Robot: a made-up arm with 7 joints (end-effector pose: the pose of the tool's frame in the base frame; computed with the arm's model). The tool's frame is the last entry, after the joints. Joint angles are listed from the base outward.
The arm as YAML. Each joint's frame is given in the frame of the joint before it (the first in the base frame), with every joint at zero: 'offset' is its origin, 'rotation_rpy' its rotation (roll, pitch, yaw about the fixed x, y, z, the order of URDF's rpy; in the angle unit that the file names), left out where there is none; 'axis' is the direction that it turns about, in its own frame. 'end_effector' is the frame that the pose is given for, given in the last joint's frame.
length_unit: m
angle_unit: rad
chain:
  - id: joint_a
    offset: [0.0, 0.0, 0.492]
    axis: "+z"
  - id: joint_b
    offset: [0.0, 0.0, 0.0]
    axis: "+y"
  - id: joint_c
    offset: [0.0, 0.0, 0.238]
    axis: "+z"
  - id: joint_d
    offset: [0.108, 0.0, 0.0]
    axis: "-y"
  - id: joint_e
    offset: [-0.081, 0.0, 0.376]
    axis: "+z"
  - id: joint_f
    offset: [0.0, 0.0, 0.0]
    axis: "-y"
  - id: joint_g
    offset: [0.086, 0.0, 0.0]
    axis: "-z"
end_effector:
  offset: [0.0, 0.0, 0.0]
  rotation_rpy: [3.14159, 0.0, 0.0]
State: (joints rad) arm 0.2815 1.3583 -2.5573 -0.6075 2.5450 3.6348 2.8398
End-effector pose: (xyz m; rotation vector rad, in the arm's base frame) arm 0.4727 0.0104 0.8572 0.0834 0.3930 -0.2959
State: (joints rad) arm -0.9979 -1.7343 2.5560 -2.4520 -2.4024 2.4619 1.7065
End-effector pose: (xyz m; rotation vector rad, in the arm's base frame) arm 0.2285 -0.0095 0.1456 0.1168 2.0113 0.2566
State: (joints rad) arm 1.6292 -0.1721 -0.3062 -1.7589 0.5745 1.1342 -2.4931
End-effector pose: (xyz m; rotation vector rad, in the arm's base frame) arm 0.1215 0.5083 0.7847 0.9447 -2.1853 0.0398
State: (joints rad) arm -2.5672 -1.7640 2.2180 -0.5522 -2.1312 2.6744 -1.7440
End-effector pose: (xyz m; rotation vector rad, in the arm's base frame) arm 0.5727 0.1405 0.1511 -1.4539 1.0004 -1.2902
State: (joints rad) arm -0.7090 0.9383 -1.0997 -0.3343 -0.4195 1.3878 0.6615
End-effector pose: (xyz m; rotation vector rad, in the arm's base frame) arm 0.3472 -0.5318 0.8356 0.8436 -1.6478 -0.0182
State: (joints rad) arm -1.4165 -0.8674 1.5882 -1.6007 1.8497 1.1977 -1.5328
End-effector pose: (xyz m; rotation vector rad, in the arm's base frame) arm 0.5185 0.3491 0.6646 -1.2706 -1.7036 -0.3947
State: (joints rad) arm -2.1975 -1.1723 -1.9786 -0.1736 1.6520 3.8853 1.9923
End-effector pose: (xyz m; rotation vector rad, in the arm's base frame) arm 0.2808 0.4831 0.6253 0.8615 2.1433 1.4875
